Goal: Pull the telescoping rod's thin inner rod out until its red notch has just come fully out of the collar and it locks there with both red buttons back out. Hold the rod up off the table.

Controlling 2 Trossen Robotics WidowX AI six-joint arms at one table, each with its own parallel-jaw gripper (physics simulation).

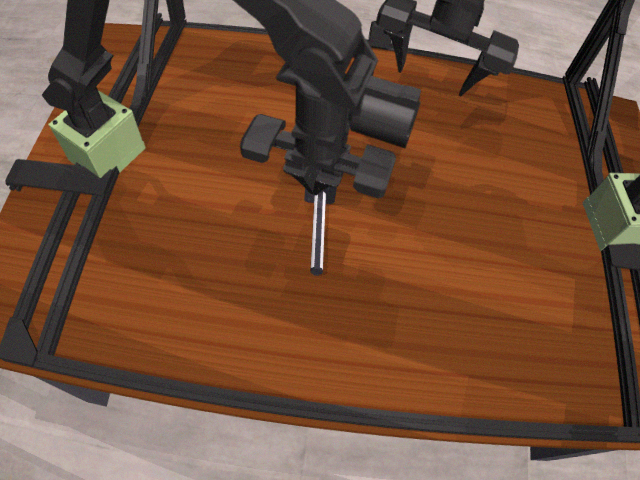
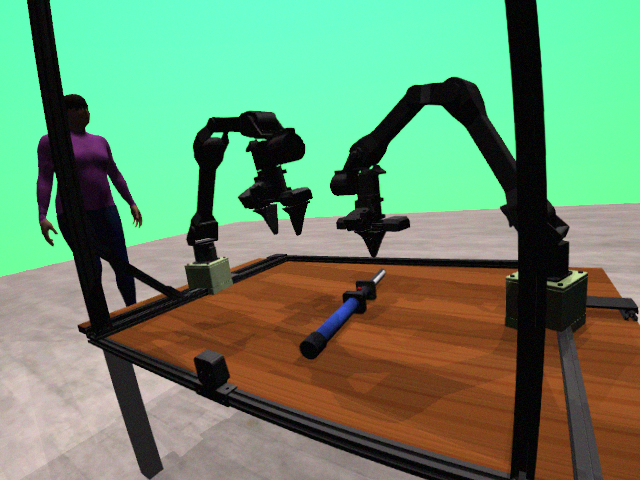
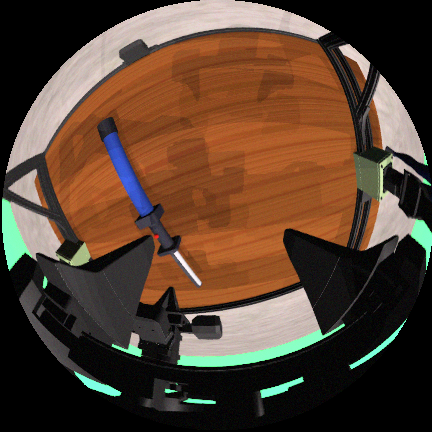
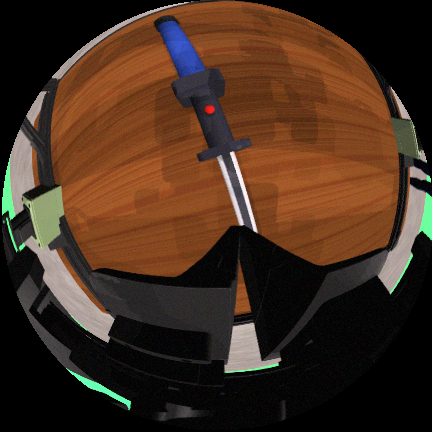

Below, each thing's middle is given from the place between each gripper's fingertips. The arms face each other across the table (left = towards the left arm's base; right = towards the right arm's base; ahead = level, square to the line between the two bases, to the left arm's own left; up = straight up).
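Scene:
Telescoping rod (image 2: pixel 354 302): 12 cm behind my right hand, 7 cm below it. Thin silver inner rod (image 1: pixel 317 252): 11 cm behind my right hand, 7 cm below it.
My left gripper in sight: 160 mm above the telescoping rod, 140 mm to the left of it, 30 mm short of it. Thin silver inner rod: 160 mm below my left hand, 140 mm to the right of it, 40 mm ahead of it.

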